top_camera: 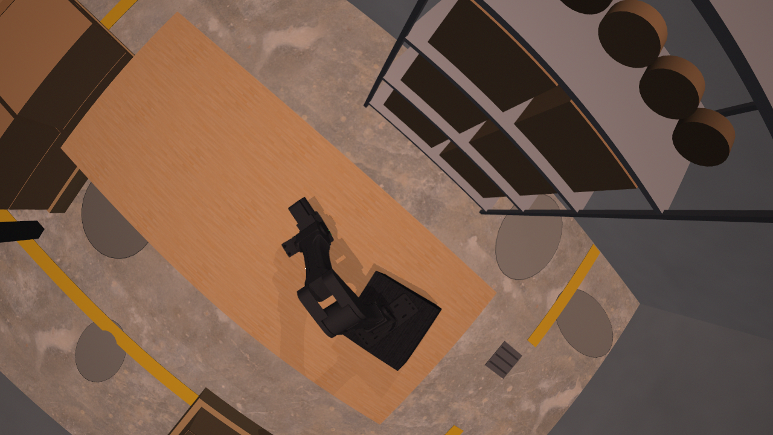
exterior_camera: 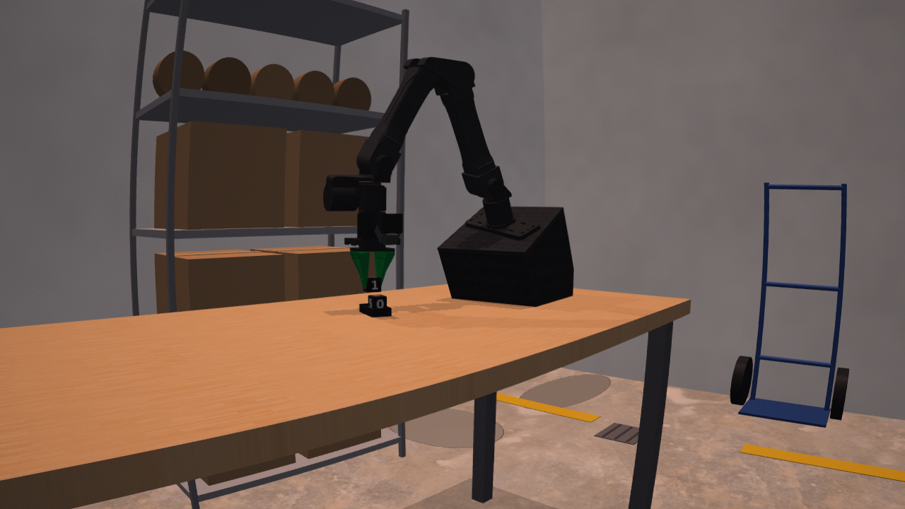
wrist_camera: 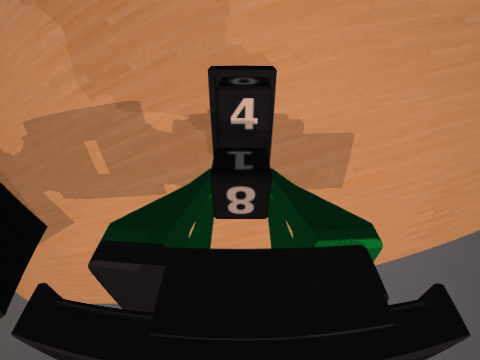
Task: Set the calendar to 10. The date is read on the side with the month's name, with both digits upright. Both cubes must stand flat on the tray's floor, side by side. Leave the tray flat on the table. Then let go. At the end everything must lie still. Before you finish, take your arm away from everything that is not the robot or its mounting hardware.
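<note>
The black tray is 50 mm below my hand and 20 mm to the left of it.
</note>
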